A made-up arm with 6 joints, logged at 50 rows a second.
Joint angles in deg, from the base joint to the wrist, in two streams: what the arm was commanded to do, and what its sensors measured. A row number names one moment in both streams.
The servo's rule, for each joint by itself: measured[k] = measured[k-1] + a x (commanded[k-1-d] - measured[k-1]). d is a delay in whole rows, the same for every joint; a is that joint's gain. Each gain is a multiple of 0.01, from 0.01 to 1. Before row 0 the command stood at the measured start. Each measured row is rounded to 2 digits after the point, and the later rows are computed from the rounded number. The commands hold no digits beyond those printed.
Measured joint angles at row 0:
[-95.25 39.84 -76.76 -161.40 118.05 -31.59]
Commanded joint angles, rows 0 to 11:
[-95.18 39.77 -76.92 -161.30 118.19 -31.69]
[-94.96 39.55 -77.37 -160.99 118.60 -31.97]
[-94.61 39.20 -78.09 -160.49 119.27 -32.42]
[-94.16 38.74 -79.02 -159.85 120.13 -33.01]
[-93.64 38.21 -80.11 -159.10 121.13 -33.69]
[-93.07 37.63 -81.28 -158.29 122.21 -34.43]
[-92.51 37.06 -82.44 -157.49 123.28 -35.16]
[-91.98 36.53 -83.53 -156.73 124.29 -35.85]
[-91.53 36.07 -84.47 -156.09 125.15 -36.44]
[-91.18 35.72 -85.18 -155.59 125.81 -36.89]
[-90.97 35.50 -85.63 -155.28 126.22 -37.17]
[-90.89 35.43 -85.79 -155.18 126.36 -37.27]
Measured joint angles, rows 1 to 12:
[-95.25 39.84 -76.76 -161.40 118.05 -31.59]
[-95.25 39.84 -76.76 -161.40 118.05 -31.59]
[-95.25 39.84 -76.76 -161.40 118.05 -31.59]
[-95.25 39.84 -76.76 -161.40 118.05 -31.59]
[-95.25 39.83 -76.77 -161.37 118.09 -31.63]
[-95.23 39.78 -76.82 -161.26 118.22 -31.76]
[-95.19 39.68 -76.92 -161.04 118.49 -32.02]
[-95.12 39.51 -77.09 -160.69 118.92 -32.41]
[-95.02 39.28 -77.33 -160.23 119.49 -32.91]
[-94.88 38.98 -77.65 -159.67 120.20 -33.50]
[-94.71 38.63 -78.03 -159.04 121.00 -34.15]
[-94.52 38.25 -78.47 -158.37 121.86 -34.81]
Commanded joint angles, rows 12 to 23:
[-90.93 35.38 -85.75 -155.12 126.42 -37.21]
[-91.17 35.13 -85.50 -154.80 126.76 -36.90]
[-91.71 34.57 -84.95 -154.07 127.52 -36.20]
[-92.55 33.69 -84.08 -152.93 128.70 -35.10]
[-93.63 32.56 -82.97 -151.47 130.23 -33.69]
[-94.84 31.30 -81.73 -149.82 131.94 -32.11]
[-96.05 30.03 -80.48 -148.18 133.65 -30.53]
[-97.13 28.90 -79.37 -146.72 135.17 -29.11]
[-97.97 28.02 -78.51 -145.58 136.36 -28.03]
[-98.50 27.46 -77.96 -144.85 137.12 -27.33]
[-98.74 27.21 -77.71 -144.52 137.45 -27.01]
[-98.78 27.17 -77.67 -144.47 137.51 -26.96]
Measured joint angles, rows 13 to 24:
[-94.31 37.86 -78.95 -157.71 122.72 -35.45]
[-94.09 37.47 -79.45 -157.10 123.52 -36.01]
[-93.87 37.12 -79.94 -156.57 124.22 -36.46]
[-93.66 36.82 -80.41 -156.17 124.78 -36.78]
[-93.47 36.56 -80.84 -155.87 125.21 -36.95]
[-93.31 36.30 -81.21 -155.56 125.61 -36.93]
[-93.20 35.99 -81.51 -155.13 126.11 -36.65]
[-93.15 35.58 -81.72 -154.49 126.78 -36.05]
[-93.18 35.04 -81.82 -153.61 127.68 -35.13]
[-93.30 34.37 -81.81 -152.51 128.79 -33.95]
[-93.49 33.59 -81.70 -151.25 130.05 -32.62]
[-93.74 32.75 -81.51 -149.94 131.38 -31.25]

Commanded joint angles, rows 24 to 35:
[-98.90 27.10 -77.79 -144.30 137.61 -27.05]
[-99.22 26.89 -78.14 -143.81 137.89 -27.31]
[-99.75 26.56 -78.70 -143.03 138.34 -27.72]
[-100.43 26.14 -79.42 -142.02 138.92 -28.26]
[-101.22 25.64 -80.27 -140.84 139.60 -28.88]
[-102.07 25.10 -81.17 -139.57 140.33 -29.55]
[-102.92 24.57 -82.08 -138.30 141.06 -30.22]
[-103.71 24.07 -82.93 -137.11 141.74 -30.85]
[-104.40 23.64 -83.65 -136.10 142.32 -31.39]
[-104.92 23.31 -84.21 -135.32 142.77 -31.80]
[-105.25 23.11 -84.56 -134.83 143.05 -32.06]
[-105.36 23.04 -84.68 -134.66 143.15 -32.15]
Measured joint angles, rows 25 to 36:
[-94.04 31.90 -81.27 -148.68 132.67 -29.99]
[-94.35 31.10 -81.01 -147.57 133.83 -28.95]
[-94.66 30.40 -80.75 -146.69 134.77 -28.19]
[-94.95 29.82 -80.50 -146.05 135.48 -27.71]
[-95.23 29.33 -80.28 -145.54 136.03 -27.45]
[-95.51 28.89 -80.11 -145.04 136.51 -27.40]
[-95.81 28.47 -80.00 -144.46 136.99 -27.52]
[-96.13 28.05 -79.95 -143.75 137.49 -27.81]
[-96.49 27.62 -79.98 -142.91 138.04 -28.23]
[-96.88 27.17 -80.08 -141.94 138.64 -28.74]
[-97.30 26.70 -80.24 -140.88 139.27 -29.32]
[-97.75 26.23 -80.46 -139.79 139.91 -29.92]

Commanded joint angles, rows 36 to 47:
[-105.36 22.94 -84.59 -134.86 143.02 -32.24]
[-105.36 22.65 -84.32 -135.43 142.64 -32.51]
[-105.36 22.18 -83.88 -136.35 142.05 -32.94]
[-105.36 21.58 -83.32 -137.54 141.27 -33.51]
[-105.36 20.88 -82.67 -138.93 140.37 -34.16]
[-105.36 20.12 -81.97 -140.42 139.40 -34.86]
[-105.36 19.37 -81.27 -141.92 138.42 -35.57]
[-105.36 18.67 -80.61 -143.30 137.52 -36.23]
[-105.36 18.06 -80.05 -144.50 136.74 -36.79]
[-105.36 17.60 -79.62 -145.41 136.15 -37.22]
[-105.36 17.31 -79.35 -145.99 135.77 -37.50]
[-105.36 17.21 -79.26 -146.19 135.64 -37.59]
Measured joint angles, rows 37 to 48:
[-98.22 25.76 -80.72 -138.72 140.54 -30.49]
[-98.69 25.32 -81.00 -137.73 141.12 -31.00]
[-99.15 24.92 -81.28 -136.89 141.62 -31.41]
[-99.58 24.58 -81.55 -136.24 142.02 -31.70]
[-99.98 24.28 -81.79 -135.84 142.28 -31.91]
[-100.36 23.99 -81.99 -135.72 142.37 -32.14]
[-100.71 23.66 -82.14 -135.90 142.29 -32.45]
[-101.04 23.29 -82.23 -136.38 142.02 -32.86]
[-101.34 22.86 -82.27 -137.12 141.59 -33.37]
[-101.62 22.37 -82.25 -138.08 141.02 -33.95]
[-101.88 21.83 -82.17 -139.19 140.34 -34.58]
[-102.12 21.26 -82.05 -140.38 139.61 -35.22]

